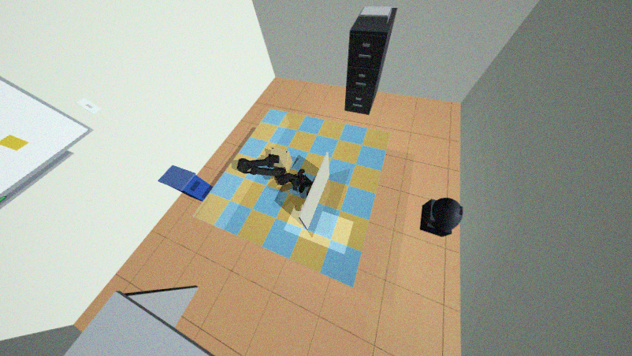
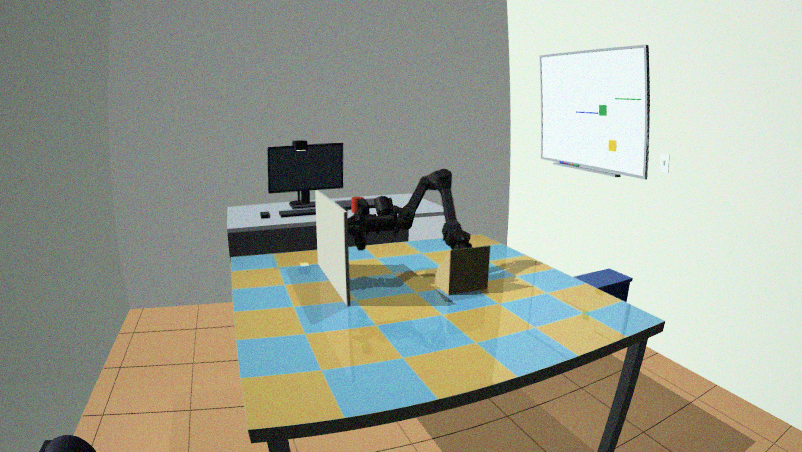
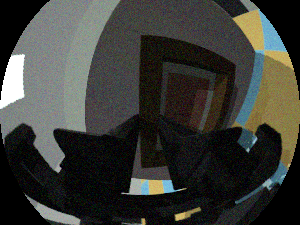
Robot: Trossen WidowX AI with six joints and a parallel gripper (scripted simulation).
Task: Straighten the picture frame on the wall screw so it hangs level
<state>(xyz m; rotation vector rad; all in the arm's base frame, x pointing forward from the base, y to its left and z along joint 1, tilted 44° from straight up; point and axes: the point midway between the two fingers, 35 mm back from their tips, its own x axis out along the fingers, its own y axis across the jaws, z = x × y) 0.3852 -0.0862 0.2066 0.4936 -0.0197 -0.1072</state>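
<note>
My gripper tip is now 50 mm above the picture frame, 10 mm to the left of it and 10 mm short of it. The rest, counted from my gripper tip: wall panel (60 mm below, 20 mm to the right, 20 mm ahead).
</note>
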